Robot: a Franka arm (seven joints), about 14 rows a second.
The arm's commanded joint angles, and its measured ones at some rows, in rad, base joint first. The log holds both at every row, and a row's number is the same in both.
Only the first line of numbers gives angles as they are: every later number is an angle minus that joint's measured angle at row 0.
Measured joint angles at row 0: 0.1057 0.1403 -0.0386 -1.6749 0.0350 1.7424 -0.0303
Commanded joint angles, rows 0 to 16: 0.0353 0.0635 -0.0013 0.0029 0.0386 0.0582 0.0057; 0.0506 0.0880 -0.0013 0.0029 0.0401 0.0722 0.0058; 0.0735 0.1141 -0.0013 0.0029 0.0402 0.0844 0.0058; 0.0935 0.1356 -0.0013 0.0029 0.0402 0.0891 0.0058; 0.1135 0.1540 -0.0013 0.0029 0.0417 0.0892 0.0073; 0.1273 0.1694 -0.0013 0.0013 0.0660 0.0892 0.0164; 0.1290 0.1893 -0.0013 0.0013 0.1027 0.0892 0.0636; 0.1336 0.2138 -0.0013 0.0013 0.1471 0.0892 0.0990; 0.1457 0.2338 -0.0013 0.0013 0.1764 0.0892 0.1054; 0.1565 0.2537 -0.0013 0.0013 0.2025 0.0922 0.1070; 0.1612 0.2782 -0.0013 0.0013 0.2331 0.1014 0.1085; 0.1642 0.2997 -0.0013 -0.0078 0.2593 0.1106 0.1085; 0.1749 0.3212 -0.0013 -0.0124 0.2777 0.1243 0.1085; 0.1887 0.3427 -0.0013 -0.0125 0.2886 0.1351 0.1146; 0.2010 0.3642 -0.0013 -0.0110 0.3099 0.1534 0.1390; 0.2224 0.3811 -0.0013 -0.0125 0.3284 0.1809 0.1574; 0.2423 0.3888 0.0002 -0.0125 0.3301 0.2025 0.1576
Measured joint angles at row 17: 0.1993 0.3743 0.0030 -0.0099 0.3045 0.1608 0.1233
